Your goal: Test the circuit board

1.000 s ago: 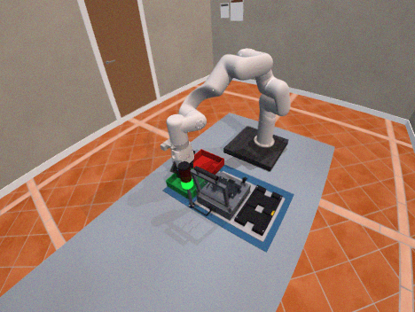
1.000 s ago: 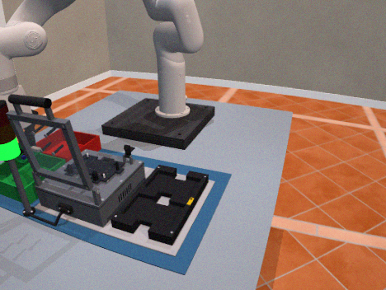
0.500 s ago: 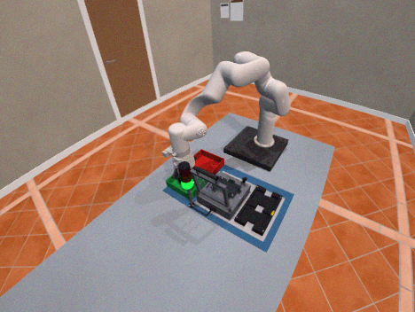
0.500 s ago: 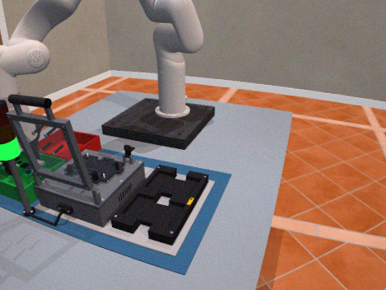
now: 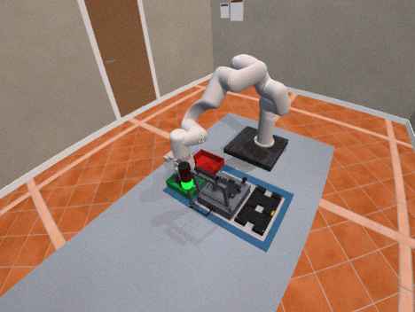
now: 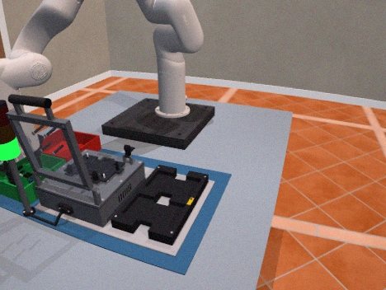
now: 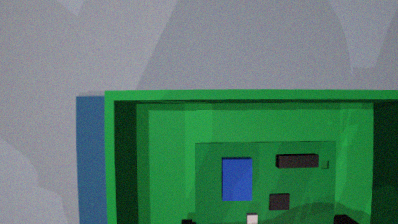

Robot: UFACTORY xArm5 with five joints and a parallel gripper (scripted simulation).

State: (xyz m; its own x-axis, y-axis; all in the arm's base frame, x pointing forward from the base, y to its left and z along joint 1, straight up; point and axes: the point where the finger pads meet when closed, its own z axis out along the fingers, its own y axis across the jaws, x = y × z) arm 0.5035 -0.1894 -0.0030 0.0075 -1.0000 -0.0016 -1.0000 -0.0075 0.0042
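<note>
Now: the green bin 20 mm below my hand. The rest, counted from my hand: red bin (150 mm behind, 20 mm below); green circuit board (10 mm below); clear lid (200 mm to the left, 150 mm above, 70 mm ahead).
</note>
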